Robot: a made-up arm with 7 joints. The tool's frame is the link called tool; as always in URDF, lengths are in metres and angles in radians. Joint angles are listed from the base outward. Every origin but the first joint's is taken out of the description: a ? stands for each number. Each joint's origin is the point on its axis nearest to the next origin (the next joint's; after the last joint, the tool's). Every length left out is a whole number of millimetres.
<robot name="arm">
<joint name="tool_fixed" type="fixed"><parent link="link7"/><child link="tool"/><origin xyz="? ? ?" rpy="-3.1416 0 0"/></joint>
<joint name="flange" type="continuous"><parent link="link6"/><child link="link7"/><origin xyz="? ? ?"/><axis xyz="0 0 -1"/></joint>
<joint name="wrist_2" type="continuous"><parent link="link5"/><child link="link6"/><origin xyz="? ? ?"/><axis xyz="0 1 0"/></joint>
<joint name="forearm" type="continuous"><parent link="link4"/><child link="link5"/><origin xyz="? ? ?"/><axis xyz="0 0 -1"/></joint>
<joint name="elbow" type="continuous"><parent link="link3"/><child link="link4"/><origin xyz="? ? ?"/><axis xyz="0 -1 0"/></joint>
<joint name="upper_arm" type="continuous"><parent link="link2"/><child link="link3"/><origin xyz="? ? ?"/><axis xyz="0 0 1"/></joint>
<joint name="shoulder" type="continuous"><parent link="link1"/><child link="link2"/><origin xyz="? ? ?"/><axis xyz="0 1 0"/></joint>
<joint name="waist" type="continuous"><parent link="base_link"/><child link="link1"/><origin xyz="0 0 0.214"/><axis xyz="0 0 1"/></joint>
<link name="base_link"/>
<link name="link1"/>
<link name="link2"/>
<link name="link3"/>
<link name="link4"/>
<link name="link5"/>
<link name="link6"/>
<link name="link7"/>
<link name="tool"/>
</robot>
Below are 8 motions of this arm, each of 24 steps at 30 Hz.
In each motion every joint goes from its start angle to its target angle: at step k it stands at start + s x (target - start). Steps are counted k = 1, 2, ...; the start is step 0. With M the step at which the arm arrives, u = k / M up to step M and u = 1 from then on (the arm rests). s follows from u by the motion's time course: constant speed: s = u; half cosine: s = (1 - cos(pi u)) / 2; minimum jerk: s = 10 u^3 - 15 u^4 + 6 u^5.
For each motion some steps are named. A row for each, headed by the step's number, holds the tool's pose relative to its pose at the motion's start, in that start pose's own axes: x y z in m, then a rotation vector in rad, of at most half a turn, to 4 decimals.
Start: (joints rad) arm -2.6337 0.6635 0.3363 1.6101 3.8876 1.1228 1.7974
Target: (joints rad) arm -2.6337 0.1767 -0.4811 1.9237 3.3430 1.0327 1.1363
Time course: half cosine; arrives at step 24
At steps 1, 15, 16, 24:
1: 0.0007 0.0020 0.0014 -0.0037 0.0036 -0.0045
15: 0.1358 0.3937 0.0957 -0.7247 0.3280 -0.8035
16: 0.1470 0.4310 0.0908 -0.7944 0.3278 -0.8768
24: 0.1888 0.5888 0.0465 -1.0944 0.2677 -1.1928

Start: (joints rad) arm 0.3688 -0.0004 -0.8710 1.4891 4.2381 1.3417 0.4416
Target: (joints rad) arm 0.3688 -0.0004 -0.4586 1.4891 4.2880 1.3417 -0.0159
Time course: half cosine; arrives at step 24
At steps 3, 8, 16, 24:
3: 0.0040 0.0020 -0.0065 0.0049 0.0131 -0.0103
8: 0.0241 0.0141 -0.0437 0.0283 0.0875 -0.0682
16: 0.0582 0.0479 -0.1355 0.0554 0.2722 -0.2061
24: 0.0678 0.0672 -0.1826 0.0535 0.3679 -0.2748

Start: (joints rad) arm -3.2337 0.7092 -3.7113 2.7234 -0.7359 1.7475 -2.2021
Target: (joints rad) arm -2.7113 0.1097 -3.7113 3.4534 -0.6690 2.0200 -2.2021
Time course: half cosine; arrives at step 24
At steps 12, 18, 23, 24:
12: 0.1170 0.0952 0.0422 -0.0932 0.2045 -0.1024
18: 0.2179 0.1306 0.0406 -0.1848 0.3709 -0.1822
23: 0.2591 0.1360 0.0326 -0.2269 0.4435 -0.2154
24: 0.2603 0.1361 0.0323 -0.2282 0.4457 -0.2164

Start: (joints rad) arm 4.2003 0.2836 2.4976 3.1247 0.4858 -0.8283 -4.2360
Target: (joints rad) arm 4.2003 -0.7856 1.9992 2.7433 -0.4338 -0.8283 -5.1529
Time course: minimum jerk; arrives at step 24
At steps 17, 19, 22, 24:
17: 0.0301 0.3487 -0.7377 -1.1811 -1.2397 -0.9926
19: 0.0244 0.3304 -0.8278 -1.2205 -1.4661 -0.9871
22: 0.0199 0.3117 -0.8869 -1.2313 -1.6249 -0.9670
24: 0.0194 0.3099 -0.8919 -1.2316 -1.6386 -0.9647

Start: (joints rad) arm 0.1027 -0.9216 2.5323 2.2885 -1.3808 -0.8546 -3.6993
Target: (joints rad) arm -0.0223 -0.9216 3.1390 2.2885 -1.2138 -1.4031 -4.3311
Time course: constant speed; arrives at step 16
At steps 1, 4, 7, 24:
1: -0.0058 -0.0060 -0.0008 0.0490 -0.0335 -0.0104
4: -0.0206 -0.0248 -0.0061 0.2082 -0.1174 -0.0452
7: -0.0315 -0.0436 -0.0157 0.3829 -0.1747 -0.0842
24: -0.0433 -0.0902 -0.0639 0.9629 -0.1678 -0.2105

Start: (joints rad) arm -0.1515 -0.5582 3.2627 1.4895 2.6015 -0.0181 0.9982
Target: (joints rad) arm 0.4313 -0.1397 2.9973 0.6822 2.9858 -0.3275 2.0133
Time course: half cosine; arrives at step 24
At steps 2, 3, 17, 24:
2: 0.0050 0.0022 -0.0029 0.0048 0.0109 0.0173
3: 0.0112 0.0049 -0.0066 0.0110 0.0241 0.0388
17: 0.2131 0.0247 -0.1900 0.4572 0.3367 0.8098
24: 0.2552 0.0099 -0.2456 0.6254 0.3564 0.9937

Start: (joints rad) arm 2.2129 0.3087 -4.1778 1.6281 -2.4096 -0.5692 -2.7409
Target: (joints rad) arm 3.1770 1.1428 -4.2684 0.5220 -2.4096 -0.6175 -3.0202
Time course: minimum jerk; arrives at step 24
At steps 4, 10, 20, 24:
4: -0.0065 0.0086 -0.0011 -0.0028 -0.0481 0.0180
10: -0.0785 0.0886 -0.0118 -0.0335 -0.5151 0.1488
20: -0.2350 0.2397 -0.1195 -0.0794 -1.6282 0.2592
24: -0.2400 0.2479 -0.1301 -0.0793 -1.6975 0.2602

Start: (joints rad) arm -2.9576 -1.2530 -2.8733 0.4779 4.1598 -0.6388 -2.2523
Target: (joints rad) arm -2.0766 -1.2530 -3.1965 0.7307 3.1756 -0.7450 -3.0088
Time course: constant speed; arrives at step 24
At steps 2, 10, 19, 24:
2: 0.0078 -0.0001 0.0086 -0.0264 0.0979 -0.1322
10: 0.0417 -0.0052 0.0262 -0.2325 0.4875 -0.6381
19: 0.0654 -0.0210 0.0150 -0.6661 0.8966 -1.1212
24: 0.0624 -0.0332 0.0004 -1.0041 1.0946 -1.3190

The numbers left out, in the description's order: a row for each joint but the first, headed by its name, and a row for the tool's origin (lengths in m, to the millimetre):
tool: 0 0 0
flange: 0.087 0 -0.111
wrist_2: 0 0 0
forearm: 0.073 0 -0.322
elbow: 0.062 0 0
upper_arm: 0 0 0.394
shoulder: 0 0 0

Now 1 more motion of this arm.
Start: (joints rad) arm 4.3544 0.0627 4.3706 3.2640 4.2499 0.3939 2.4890
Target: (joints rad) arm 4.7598 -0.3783 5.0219 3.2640 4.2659 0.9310 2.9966
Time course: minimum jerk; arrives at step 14
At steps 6, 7, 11, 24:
6: 0.0312 0.1709 0.0411 -0.4378 0.1545 0.4531
7: 0.0314 0.2377 0.0410 -0.6007 0.2250 0.5994
11: -0.0096 0.4493 -0.0189 -1.1533 0.5124 0.9899
24: -0.0217 0.4799 -0.0368 -1.2456 0.5671 1.0373

